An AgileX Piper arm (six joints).
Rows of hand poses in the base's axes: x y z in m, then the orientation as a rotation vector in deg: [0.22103, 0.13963, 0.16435, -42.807, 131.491, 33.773]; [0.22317, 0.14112, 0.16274, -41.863, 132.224, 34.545]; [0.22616, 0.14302, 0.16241, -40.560, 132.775, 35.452]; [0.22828, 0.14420, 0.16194, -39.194, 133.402, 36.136]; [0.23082, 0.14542, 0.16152, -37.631, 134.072, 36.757]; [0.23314, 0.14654, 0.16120, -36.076, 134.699, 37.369]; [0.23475, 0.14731, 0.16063, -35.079, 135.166, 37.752]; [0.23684, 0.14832, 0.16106, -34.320, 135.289, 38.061]
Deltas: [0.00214, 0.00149, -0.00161, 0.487, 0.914, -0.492]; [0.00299, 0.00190, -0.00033, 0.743, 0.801, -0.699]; [0.00212, 0.00118, -0.00047, 0.590, 0.795, -0.805]; [0.00254, 0.00122, -0.00042, 0.587, 0.820, -0.959]; [0.00232, 0.00112, -0.00032, 0.588, 0.792, -0.948]; [0.00161, 0.00077, -0.00057, 0.344, 0.570, -0.606]; [0.00209, 0.00101, 0.00043, 0.356, 0.235, -0.458]
